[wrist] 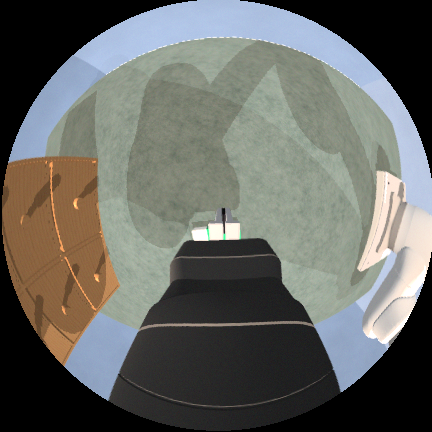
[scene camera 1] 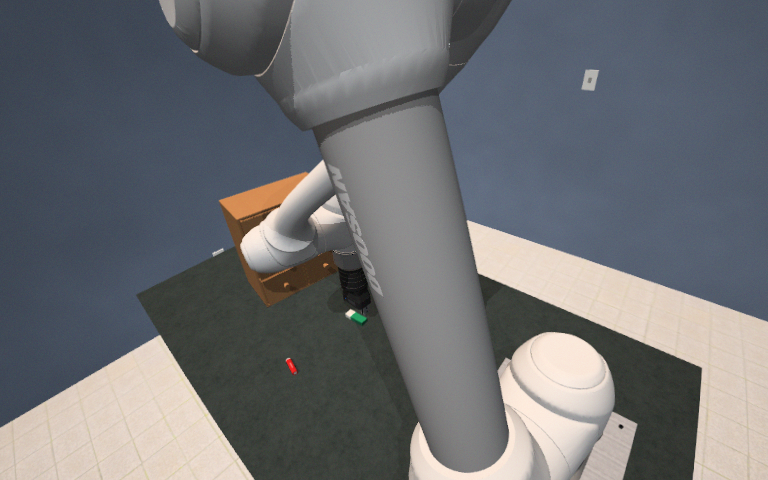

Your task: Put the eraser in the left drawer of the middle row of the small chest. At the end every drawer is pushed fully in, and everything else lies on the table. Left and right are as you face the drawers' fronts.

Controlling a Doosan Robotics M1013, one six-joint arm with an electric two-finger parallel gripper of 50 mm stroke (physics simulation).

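Seen in the pictures: gripper, fingertip midpoint: [wrist: 223, 215] [scene camera 1: 365, 312]; arm's base, link origin: [wrist: 391, 221].
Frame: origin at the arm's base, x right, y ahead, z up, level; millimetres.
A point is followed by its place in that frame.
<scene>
The eraser [scene camera 1: 356, 316] @[x -6, y 540, z -19 mm] [wrist: 199, 233] @[x -2, y 565, z -19 mm], white at one end with a green sleeve, lies on the dark table top [scene camera 1: 226, 339] @[x -314, y 767, z -32 mm]. My gripper [scene camera 1: 364, 310] @[x 23, y 532, z -19 mm] [wrist: 223, 215] @[x 23, y 532, z -19 mm] is shut and empty, pointing down right at the eraser. In the wrist view the fingers hide part of the eraser, with its white end showing to their left and bits of green beside them. The small brown chest [scene camera 1: 266, 195] [wrist: 37, 235] stands behind my wrist in the scene view and at the left in the wrist view. My arm hides much of its front; whether every drawer is fully in, I cannot tell.
A small red cylinder [scene camera 1: 291, 366] @[x -234, y 535, z -18 mm] lies on the table, nearer the scene camera than the eraser. Round knobs stick out from the chest's fronts. My arm's base plate [scene camera 1: 608, 447] @[x 62, y -108, z 8 mm] [wrist: 375, 225] @[x -8, y 136, z -16 mm] is at the right in both views. A blue wall stands behind the chest.
</scene>
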